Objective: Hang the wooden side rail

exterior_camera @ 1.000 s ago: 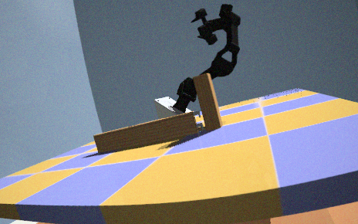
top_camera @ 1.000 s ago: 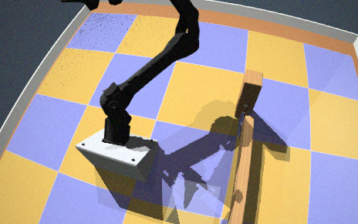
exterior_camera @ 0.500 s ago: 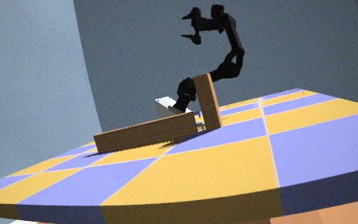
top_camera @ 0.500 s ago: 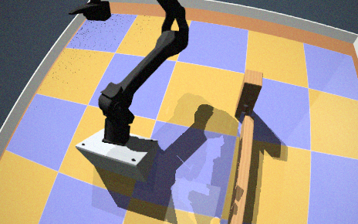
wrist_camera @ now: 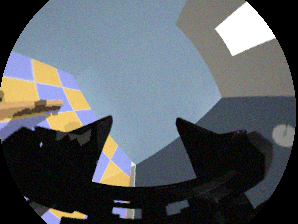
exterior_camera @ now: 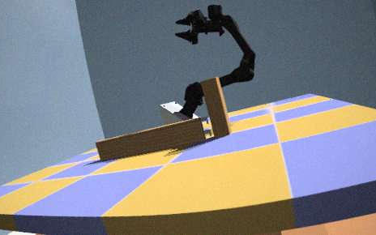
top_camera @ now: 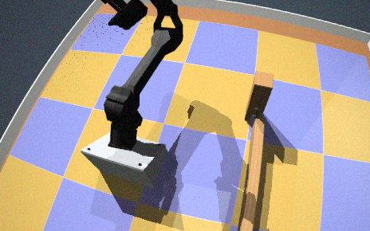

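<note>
Now: the headboard post 40 cm below my gripper tip, 33 cm ahead of it and 12 cm to the left of it.
</note>
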